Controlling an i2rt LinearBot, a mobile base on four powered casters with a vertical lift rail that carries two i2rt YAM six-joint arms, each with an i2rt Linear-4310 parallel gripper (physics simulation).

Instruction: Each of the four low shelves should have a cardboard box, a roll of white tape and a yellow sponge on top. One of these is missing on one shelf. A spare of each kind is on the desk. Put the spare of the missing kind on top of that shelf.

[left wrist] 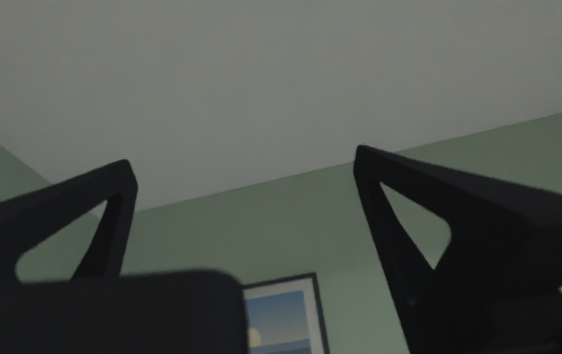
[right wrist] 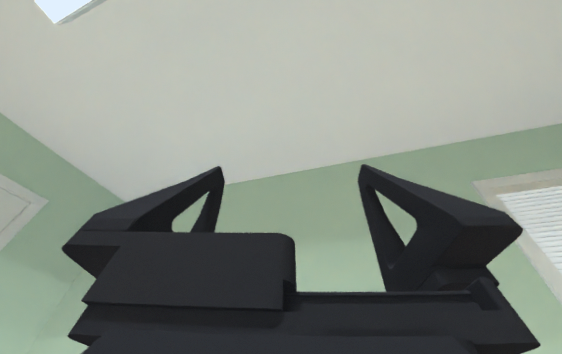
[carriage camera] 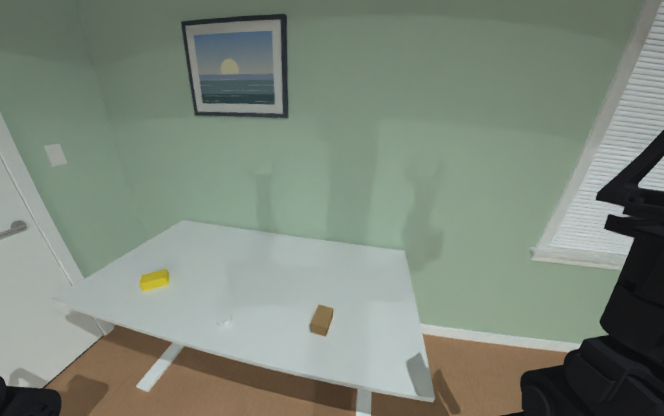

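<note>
In the carriage view a yellow sponge lies on the left part of the white desk. A brown cardboard box lies on the desk right of its middle. A small white roll of tape, hard to make out against the white top, lies between them near the front edge. My left gripper is open and empty, pointing up at the wall and ceiling. My right gripper is open and empty, also pointing up, raised to the right of the desk. The low shelves do not show in these views.
A green wall with a framed picture stands behind the desk. A white door is at the left. A window with blinds is at the right, partly behind my right arm. Brown floor shows below the desk.
</note>
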